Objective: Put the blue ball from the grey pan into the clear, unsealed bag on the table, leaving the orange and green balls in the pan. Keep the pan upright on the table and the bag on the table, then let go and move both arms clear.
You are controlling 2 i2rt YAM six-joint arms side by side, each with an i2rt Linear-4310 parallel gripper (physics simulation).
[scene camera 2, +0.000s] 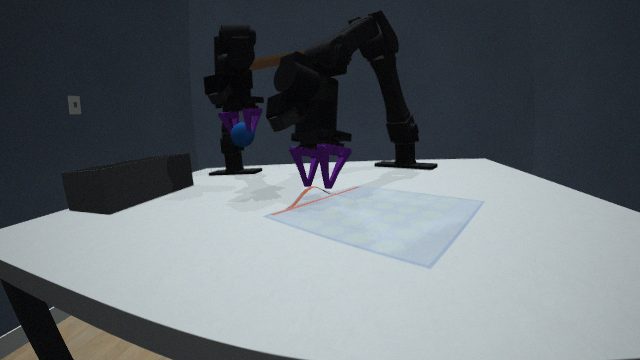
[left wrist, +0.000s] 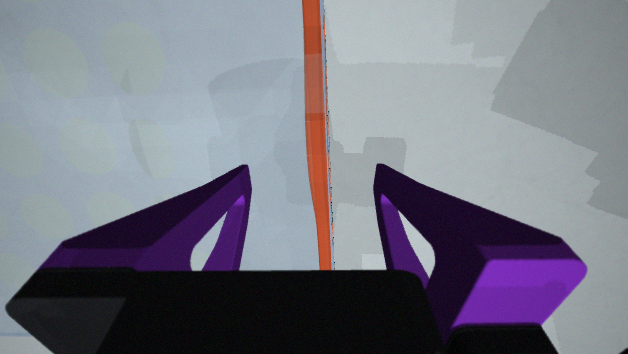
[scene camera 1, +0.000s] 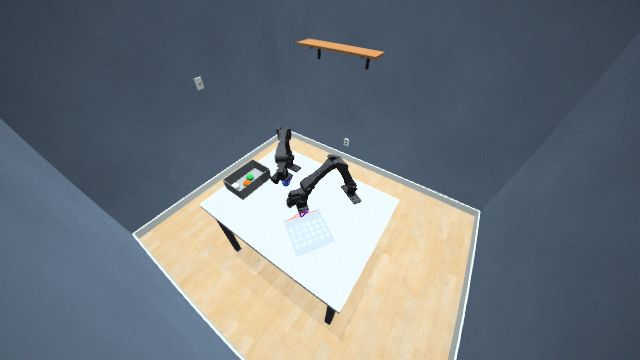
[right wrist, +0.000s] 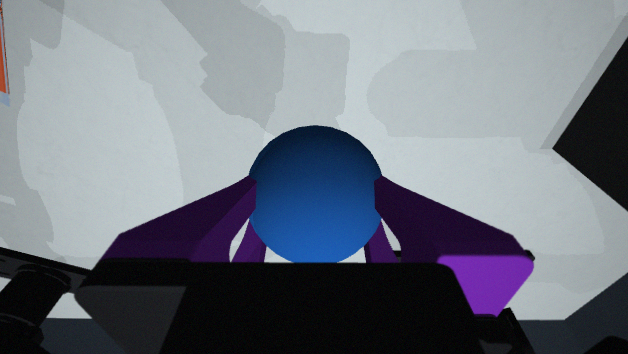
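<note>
The blue ball is held above the table between the fingers of my right gripper. The clear bag lies flat on the table; its mouth edge is orange, with one layer arched up. My left gripper is partly open and empty, pointing down just above the mouth edge, which runs between its fingertips in the left wrist view. The grey pan stands upright at the left, holding the orange ball and the green ball.
A whitish ball also sits in the pan. The white table carries both arm bases at its back edge. The right gripper is between the pan and the left gripper in scene camera 2. A wooden shelf is on the wall.
</note>
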